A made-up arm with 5 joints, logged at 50 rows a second.
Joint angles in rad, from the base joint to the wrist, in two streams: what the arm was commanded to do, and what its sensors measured. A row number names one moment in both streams.
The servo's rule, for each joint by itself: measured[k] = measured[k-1] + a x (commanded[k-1-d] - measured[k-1]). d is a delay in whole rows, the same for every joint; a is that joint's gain. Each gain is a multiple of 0.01, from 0.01 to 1. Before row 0 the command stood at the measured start. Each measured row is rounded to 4 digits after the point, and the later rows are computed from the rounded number. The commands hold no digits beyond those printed.
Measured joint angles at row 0:
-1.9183, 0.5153, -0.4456, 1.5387, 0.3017
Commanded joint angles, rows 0 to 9:
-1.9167, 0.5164, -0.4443, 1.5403, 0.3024
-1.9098, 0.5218, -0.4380, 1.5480, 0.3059
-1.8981, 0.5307, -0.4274, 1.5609, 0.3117
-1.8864, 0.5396, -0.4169, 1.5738, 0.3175
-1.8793, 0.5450, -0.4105, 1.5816, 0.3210
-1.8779, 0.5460, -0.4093, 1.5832, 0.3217
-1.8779, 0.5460, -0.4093, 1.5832, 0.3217
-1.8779, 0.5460, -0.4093, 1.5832, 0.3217
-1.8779, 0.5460, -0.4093, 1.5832, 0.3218
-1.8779, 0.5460, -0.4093, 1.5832, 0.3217
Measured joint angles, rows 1 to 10:
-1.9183, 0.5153, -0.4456, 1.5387, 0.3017
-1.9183, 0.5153, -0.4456, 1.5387, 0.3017
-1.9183, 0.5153, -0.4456, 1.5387, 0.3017
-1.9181, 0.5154, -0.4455, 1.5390, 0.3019
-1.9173, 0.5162, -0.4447, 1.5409, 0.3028
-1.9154, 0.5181, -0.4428, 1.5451, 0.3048
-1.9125, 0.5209, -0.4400, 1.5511, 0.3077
-1.9092, 0.5240, -0.4368, 1.5575, 0.3108
-1.9061, 0.5269, -0.4338, 1.5629, 0.3133
-1.9033, 0.5294, -0.4311, 1.5672, 0.3152
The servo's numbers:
d 3
a 0.10 0.13 0.11 0.21 0.23

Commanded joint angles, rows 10 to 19:
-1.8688, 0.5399, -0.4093, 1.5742, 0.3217
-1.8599, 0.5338, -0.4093, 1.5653, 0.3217
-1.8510, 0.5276, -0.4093, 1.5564, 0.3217
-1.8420, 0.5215, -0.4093, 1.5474, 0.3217
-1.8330, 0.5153, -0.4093, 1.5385, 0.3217
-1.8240, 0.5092, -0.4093, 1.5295, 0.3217
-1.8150, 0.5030, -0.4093, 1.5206, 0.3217
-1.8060, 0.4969, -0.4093, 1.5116, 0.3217
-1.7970, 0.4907, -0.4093, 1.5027, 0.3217
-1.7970, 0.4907, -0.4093, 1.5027, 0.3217
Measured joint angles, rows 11 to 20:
-1.9008, 0.5316, -0.4287, 1.5706, 0.3167
-1.8985, 0.5335, -0.4266, 1.5732, 0.3179
-1.8964, 0.5351, -0.4247, 1.5753, 0.3188
-1.8936, 0.5357, -0.4230, 1.5751, 0.3195
-1.8902, 0.5355, -0.4215, 1.5730, 0.3200
-1.8863, 0.5345, -0.4202, 1.5695, 0.3204
-1.8819, 0.5328, -0.4190, 1.5649, 0.3207
-1.8770, 0.5305, -0.4179, 1.5594, 0.3209
-1.8717, 0.5277, -0.4170, 1.5531, 0.3211
-1.8660, 0.5245, -0.4162, 1.5463, 0.3212

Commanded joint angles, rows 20 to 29:
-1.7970, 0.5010, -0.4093, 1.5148, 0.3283
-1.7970, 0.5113, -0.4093, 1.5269, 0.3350
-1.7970, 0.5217, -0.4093, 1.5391, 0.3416
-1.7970, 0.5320, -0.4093, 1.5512, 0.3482
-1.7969, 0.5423, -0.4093, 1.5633, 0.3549
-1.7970, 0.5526, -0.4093, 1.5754, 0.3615
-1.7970, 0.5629, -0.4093, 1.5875, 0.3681
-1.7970, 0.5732, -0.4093, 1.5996, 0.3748
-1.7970, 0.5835, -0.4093, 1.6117, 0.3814
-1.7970, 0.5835, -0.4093, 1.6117, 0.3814
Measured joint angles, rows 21 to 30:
-1.8600, 0.5209, -0.4154, 1.5390, 0.3213
-1.8537, 0.5170, -0.4147, 1.5314, 0.3214
-1.8480, 0.5136, -0.4141, 1.5254, 0.3215
-1.8429, 0.5120, -0.4136, 1.5232, 0.3231
-1.8383, 0.5119, -0.4131, 1.5240, 0.3258
-1.8342, 0.5132, -0.4127, 1.5272, 0.3294
-1.8305, 0.5156, -0.4123, 1.5322, 0.3337
-1.8271, 0.5191, -0.4120, 1.5387, 0.3386
-1.8241, 0.5235, -0.4117, 1.5464, 0.3439
-1.8214, 0.5286, -0.4114, 1.5550, 0.3495

